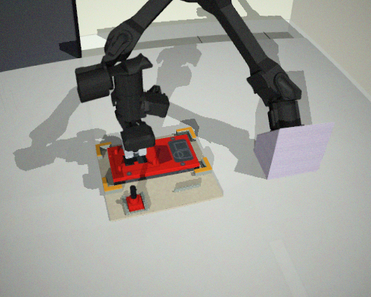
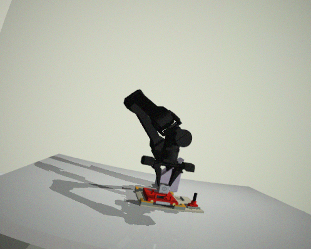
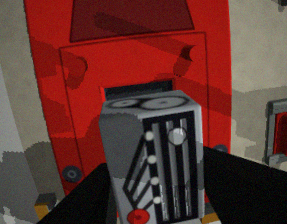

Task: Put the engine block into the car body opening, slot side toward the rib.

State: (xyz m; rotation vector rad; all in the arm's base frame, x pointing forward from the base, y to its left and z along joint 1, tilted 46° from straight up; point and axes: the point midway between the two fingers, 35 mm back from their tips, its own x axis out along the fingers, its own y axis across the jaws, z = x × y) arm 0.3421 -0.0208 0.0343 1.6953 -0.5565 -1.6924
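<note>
My gripper tip is 50 mm above the beige baseplate, 30 mm past it and 10 mm to the right of it. From my gripper tip the other things lie so: engine block (10 mm below); black peg (120 mm to the left, 30 mm below, 10 mm ahead).
</note>
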